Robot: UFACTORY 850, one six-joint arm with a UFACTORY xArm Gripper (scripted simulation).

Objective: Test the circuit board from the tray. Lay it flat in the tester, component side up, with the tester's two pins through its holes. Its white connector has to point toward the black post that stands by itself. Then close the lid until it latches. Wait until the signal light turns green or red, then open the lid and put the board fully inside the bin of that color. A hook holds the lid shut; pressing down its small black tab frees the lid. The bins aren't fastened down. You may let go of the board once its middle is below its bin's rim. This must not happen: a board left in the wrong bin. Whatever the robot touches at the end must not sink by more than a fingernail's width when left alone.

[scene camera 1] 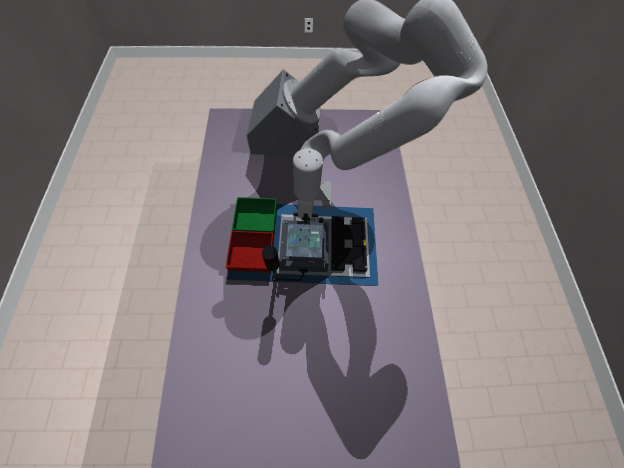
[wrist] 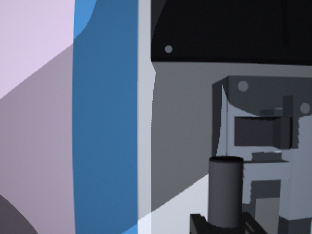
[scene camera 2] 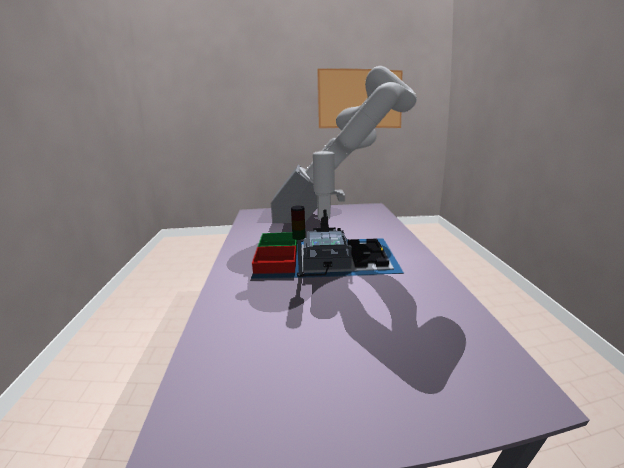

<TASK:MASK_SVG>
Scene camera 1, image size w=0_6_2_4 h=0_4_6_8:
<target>green bin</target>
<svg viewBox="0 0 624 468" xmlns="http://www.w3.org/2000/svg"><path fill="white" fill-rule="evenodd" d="M237 197L232 231L272 232L275 234L277 199Z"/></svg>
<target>red bin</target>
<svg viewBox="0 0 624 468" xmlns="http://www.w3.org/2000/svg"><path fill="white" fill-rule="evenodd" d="M231 231L226 262L227 270L271 273L265 266L262 250L268 245L274 245L274 234L272 232Z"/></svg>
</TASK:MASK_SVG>
